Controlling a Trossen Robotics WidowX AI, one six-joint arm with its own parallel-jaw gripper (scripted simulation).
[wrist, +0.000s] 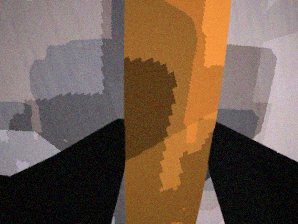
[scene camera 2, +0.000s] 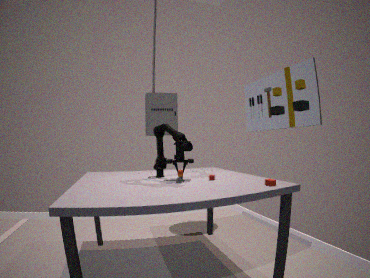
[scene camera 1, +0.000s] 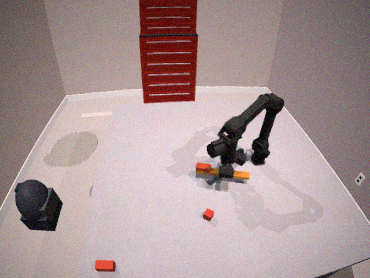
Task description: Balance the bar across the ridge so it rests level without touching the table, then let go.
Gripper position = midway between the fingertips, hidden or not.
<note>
I see my gripper (wrist: 166, 131) and a bar (wrist: 173, 64).
</note>
